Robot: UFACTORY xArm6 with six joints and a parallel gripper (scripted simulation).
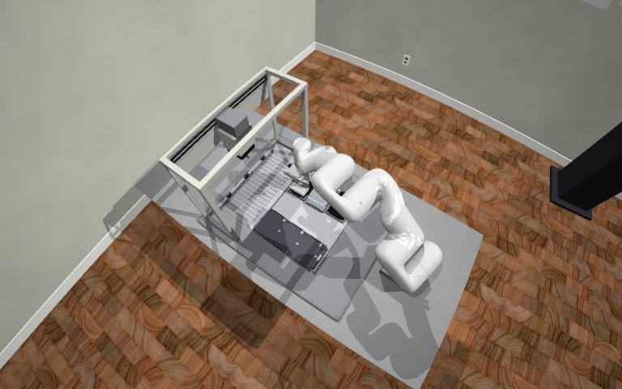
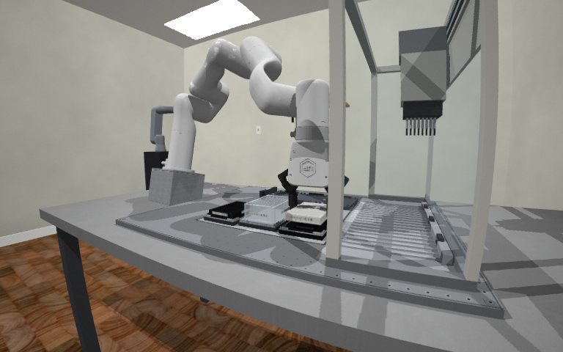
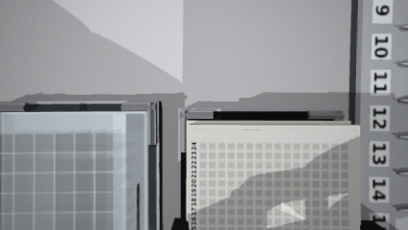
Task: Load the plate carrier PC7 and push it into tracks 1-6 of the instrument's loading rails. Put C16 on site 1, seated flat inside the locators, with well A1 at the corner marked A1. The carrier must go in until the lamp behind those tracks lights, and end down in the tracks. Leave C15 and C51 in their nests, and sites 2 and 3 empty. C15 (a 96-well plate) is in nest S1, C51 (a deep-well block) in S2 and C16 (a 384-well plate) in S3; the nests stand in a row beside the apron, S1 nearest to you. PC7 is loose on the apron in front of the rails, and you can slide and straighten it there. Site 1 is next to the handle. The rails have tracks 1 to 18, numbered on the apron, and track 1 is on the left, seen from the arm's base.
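My gripper is now 4 cm above the nest S3. From my hand the other things lie so: clear deep-well block C51 (11 cm behind, 2 cm to the left, 2 cm below); white 384-well plate C16 (1 cm below); black plate C15 (22 cm behind, 2 cm to the left, 3 cm below).
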